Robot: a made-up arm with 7 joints. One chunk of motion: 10 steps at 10 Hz.
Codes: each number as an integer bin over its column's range. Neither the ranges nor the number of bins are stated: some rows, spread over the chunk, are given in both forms.
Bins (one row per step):
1: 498 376 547 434 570 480
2: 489 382 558 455 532 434
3: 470 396 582 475 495 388
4: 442 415 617 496 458 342
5: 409 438 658 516 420 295
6: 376 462 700 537 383 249
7: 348 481 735 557 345 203
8: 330 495 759 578 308 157
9: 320 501 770 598 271 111
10: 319 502 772 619 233 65
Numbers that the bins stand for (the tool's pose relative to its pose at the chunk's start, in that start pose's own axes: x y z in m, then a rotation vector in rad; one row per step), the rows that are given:
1: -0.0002 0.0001 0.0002 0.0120 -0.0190 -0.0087
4: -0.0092 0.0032 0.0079 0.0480 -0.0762 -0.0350
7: -0.0243 0.0085 0.0209 0.0834 -0.1339 -0.0614
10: -0.0289 0.0102 0.0250 0.1194 -0.1911 -0.0876
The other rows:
2: -0.0017 0.0006 0.0014 0.0242 -0.0384 -0.0175
3: -0.0047 0.0017 0.0041 0.0358 -0.0573 -0.0262
5: -0.0145 0.0051 0.0125 0.0596 -0.0956 -0.0439
6: -0.0198 0.0070 0.0171 0.0718 -0.1145 -0.0526
8: -0.0271 0.0096 0.0236 0.0956 -0.1528 -0.0701
9: -0.0287 0.0101 0.0248 0.1072 -0.1717 -0.0789

